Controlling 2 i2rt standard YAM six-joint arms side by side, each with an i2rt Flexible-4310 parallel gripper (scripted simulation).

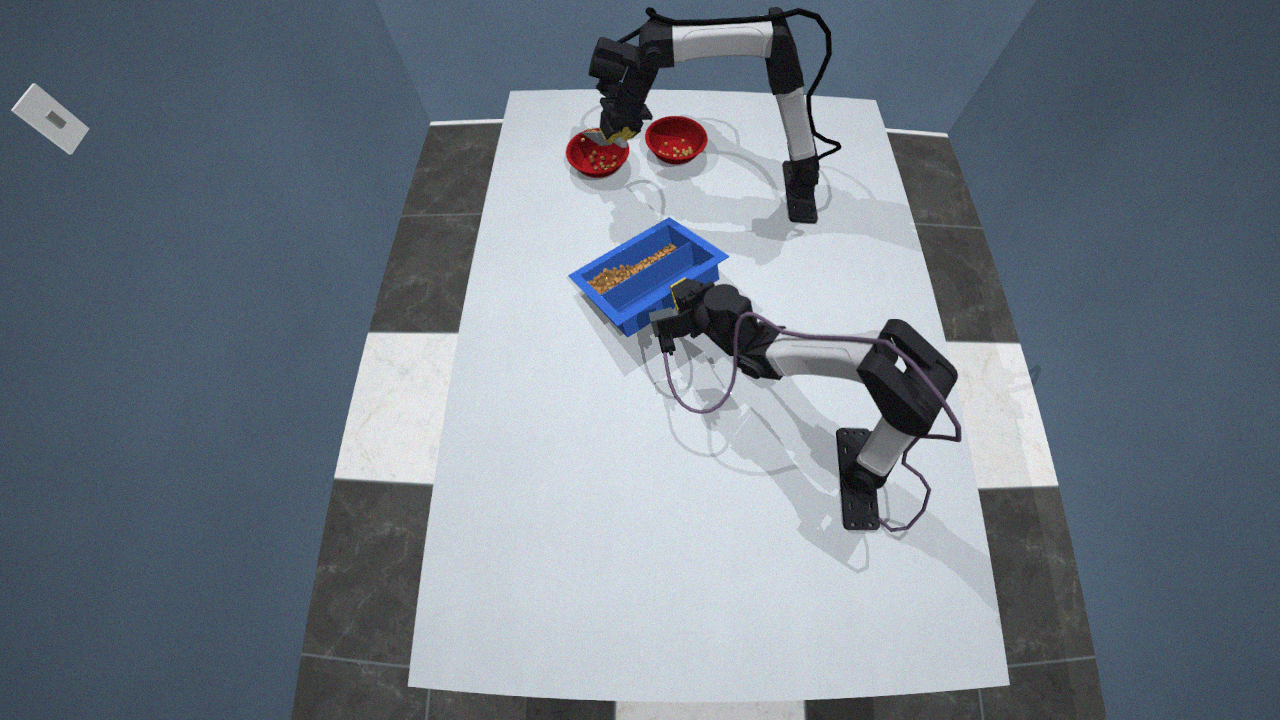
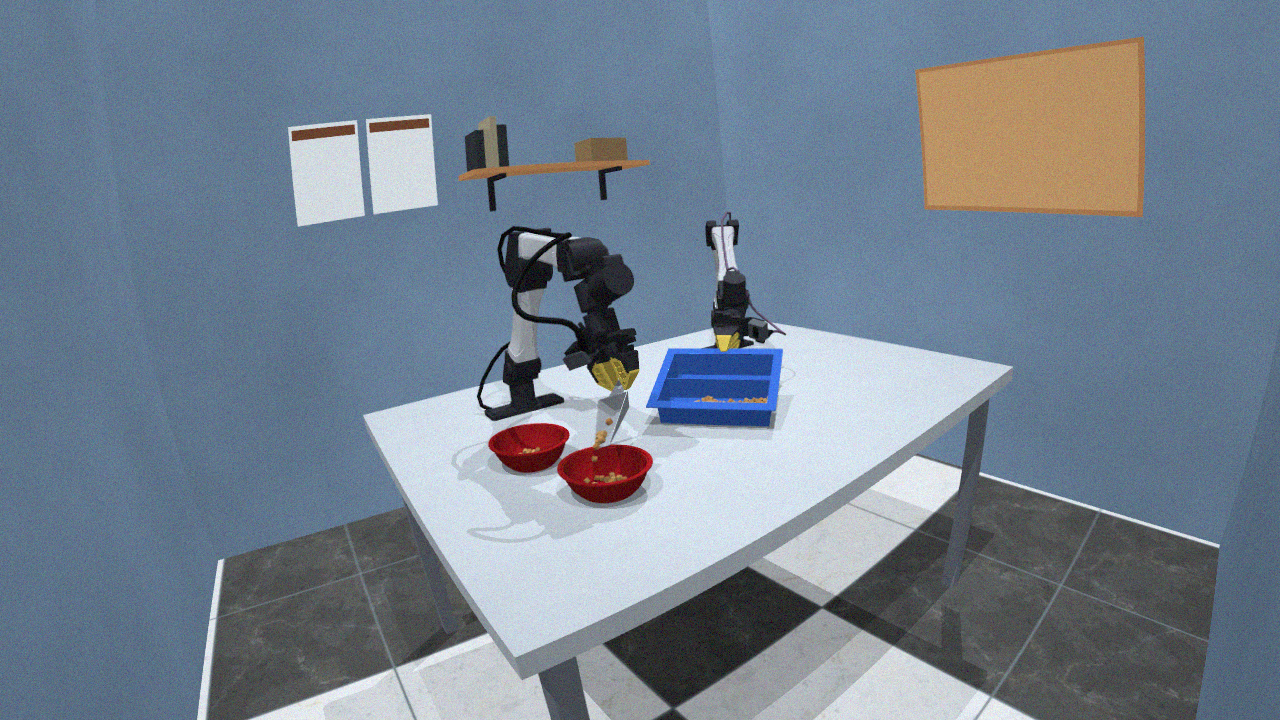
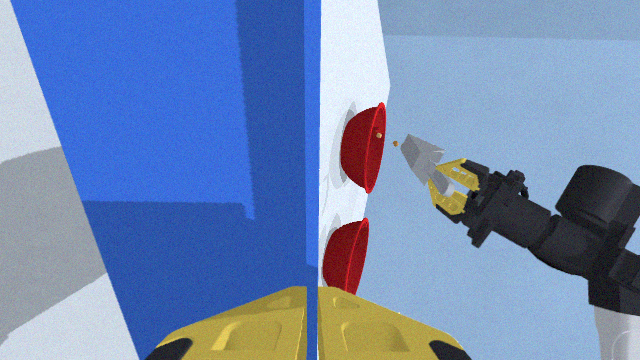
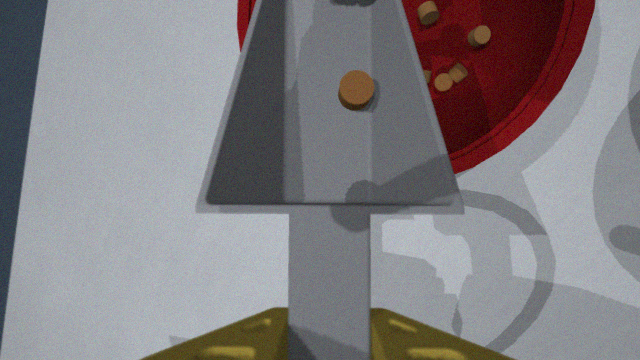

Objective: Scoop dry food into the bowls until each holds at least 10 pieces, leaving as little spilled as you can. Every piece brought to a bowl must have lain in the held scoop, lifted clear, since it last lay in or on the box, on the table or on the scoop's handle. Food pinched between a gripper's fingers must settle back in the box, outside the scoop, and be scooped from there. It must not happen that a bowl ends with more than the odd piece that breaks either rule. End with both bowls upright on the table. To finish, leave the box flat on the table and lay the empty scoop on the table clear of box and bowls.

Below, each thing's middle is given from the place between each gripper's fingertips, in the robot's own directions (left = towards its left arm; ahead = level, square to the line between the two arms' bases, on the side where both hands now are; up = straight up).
Now: the blue box [image 2: 687, 374] 7 cm to the right of my left hand [image 1: 672, 286], 5 cm below it and 5 cm ahead of it. Round my left hand: grey scoop [image 2: 609, 407] 41 cm to the right, 14 cm ahead, 1 cm above.
The grey scoop lies 20 mm ahead of my right hand, 30 mm to the right of it and 20 mm below it. The rest, counted from my right hand: blue box 70 mm behind, 310 mm to the left, 90 mm below.
